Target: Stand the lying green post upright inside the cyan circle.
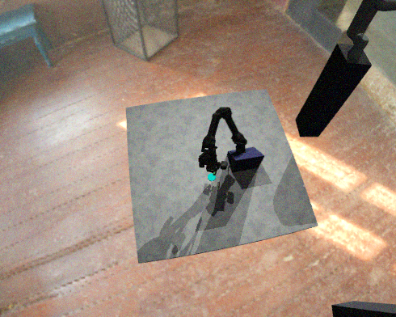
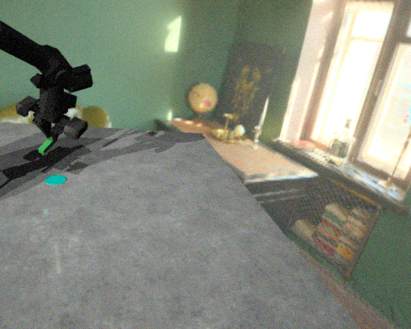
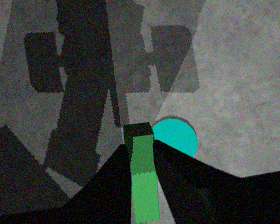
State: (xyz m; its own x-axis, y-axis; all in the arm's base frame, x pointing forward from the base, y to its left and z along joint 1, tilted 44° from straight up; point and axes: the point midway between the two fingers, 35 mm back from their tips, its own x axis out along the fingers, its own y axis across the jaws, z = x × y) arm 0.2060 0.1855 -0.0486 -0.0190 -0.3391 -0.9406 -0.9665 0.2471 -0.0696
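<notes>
Now: the cyan circle 1 cm ahead of my gripper tip, 2 cm to the right of it and 12 cm below it. Also, from my gripper tip: green post 1 cm behind, 2 cm to the right, 1 cm below.
</notes>
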